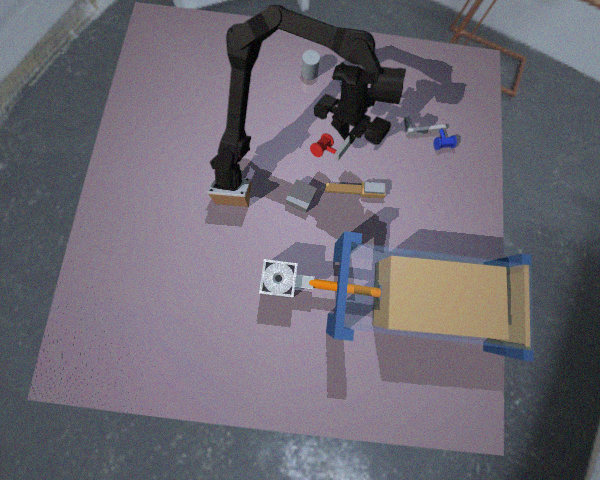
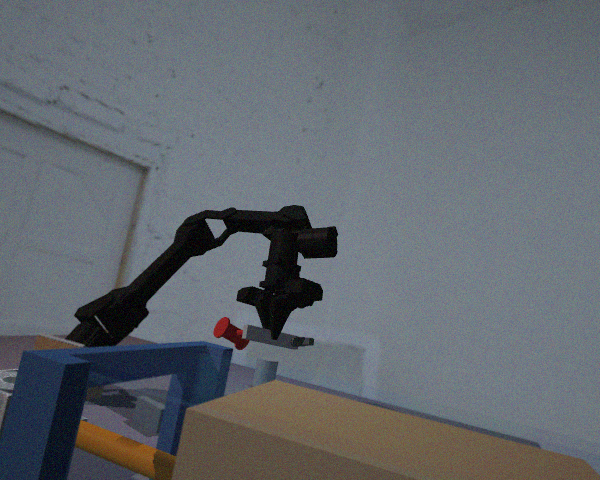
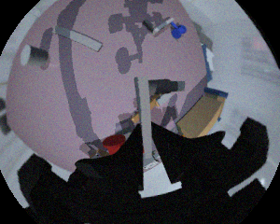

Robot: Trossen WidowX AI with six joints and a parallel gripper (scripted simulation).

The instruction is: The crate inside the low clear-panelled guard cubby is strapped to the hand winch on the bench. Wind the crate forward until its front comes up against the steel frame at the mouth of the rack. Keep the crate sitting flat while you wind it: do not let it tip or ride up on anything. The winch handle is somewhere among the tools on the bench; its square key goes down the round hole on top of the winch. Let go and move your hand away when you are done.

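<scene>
My gripper tip is 10 mm to the left of the red-knobbed crank handle and 10 mm past it. Round my gripper tip: red knob: 60 mm behind, 30 mm to the right; then grey block: 140 mm below, 130 mm to the right, 100 mm behind; then wooden-handled tool: 140 mm below, 70 mm to the right, 70 mm ahead.
</scene>
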